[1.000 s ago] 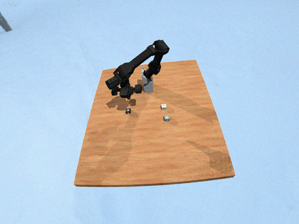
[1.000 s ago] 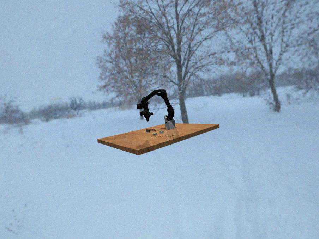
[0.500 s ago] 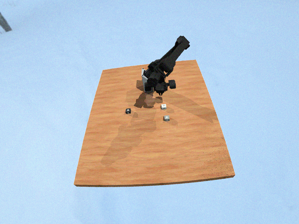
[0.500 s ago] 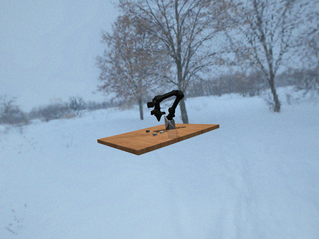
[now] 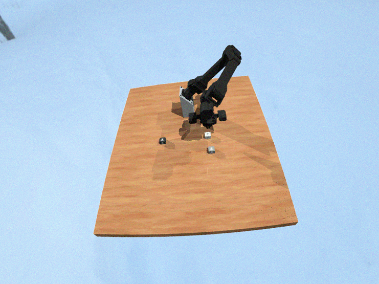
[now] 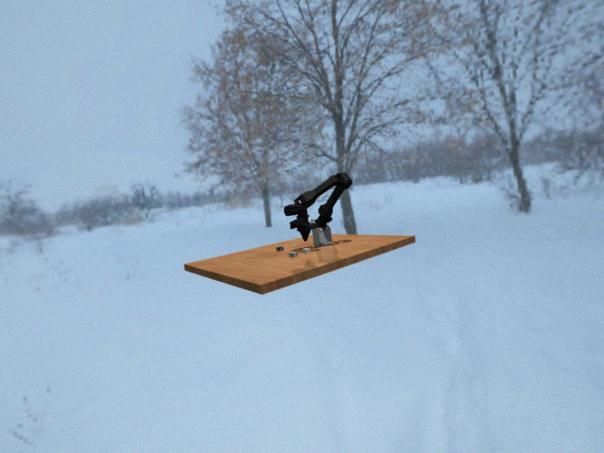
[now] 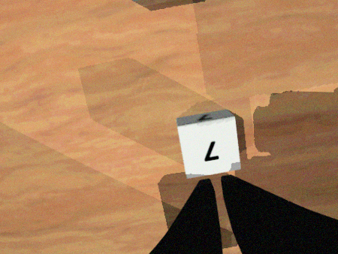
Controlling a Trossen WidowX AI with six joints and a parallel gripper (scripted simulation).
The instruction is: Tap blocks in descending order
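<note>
Right now my gripper tip is 5 cm above the white block. The rest, counted from my gripper tip: black block (25 cm to the right, 5 cm below, 3 cm ahead); then grey block (10 cm ahead, 5 cm below, 2 cm to the left).
</note>
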